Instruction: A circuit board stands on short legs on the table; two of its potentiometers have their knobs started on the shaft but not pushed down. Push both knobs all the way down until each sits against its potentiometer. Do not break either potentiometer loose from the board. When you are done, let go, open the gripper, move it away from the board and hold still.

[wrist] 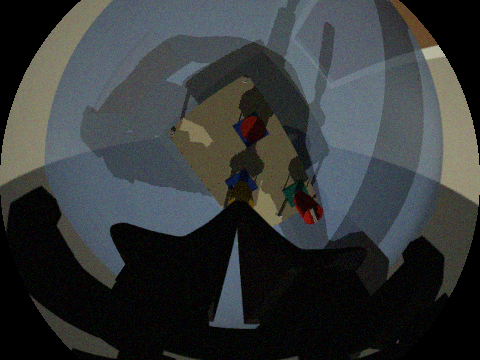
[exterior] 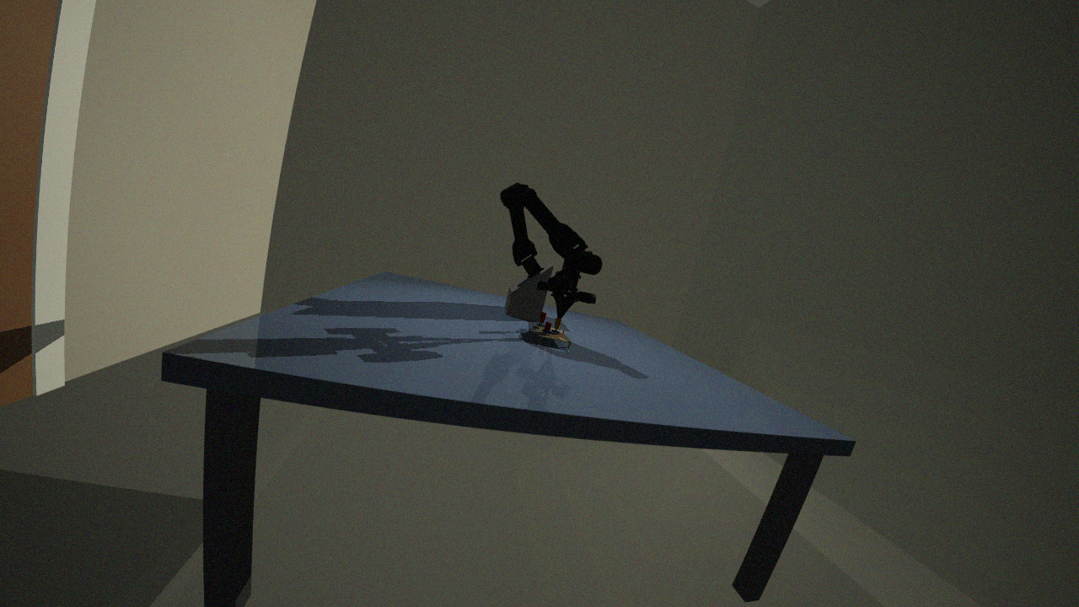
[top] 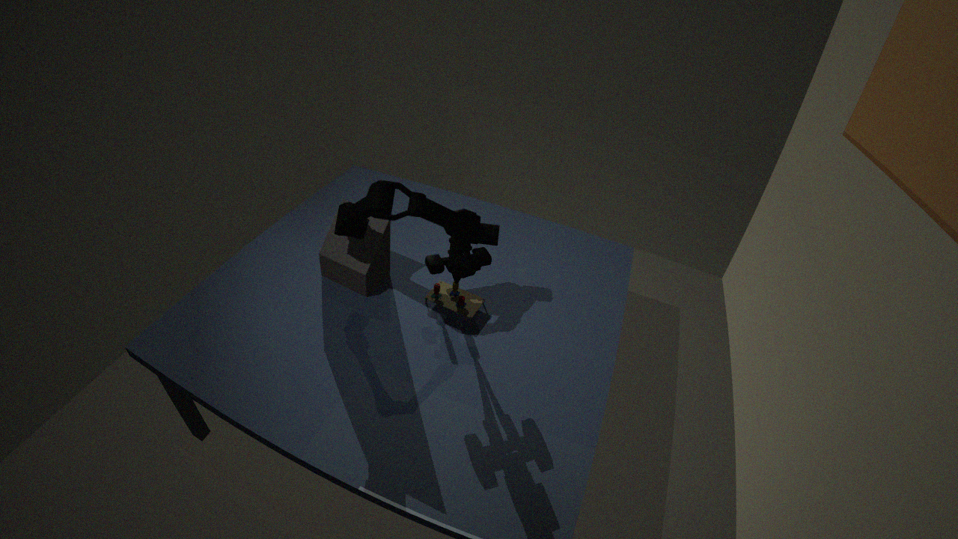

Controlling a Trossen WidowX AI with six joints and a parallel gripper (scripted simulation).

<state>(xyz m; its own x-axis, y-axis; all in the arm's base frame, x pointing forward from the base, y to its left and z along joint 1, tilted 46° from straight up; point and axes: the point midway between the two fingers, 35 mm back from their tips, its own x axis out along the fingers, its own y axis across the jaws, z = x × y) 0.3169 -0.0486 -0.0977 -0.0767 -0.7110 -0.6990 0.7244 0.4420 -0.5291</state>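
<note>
Now: gripper tip 10 mm above the yellow knob. The rest, counted from my gripper tip: red knob 40 mm behind, 40 mm to the right, 10 mm below.
</note>
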